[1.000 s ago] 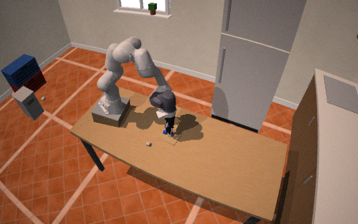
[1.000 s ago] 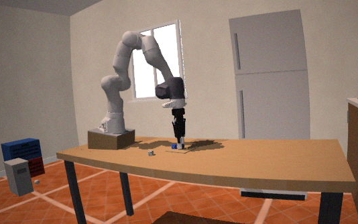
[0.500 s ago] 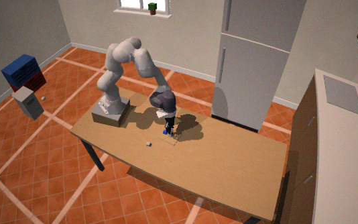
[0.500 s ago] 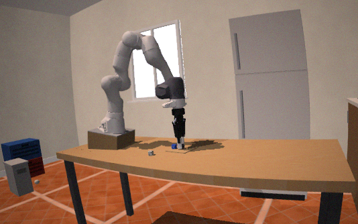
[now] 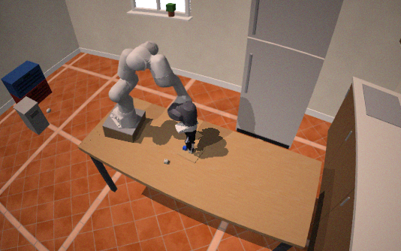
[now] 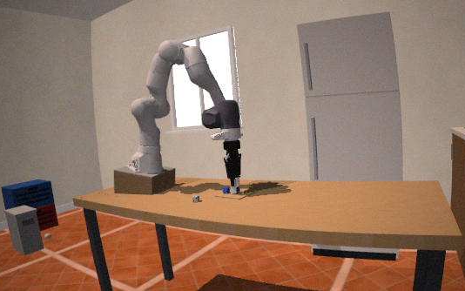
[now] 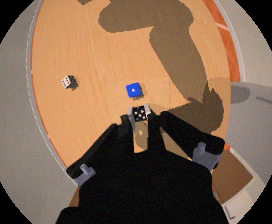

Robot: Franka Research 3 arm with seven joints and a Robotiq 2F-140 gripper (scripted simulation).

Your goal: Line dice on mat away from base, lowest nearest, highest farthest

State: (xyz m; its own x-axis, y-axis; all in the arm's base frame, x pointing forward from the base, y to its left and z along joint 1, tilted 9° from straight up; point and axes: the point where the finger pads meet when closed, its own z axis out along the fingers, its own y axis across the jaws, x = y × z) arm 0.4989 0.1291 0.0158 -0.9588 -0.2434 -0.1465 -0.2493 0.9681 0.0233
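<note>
Now: the wood-coloured mat 4 cm below my hand. Round my hand: blue die 5 cm behind, 3 cm below, 1 cm to the right.
</note>
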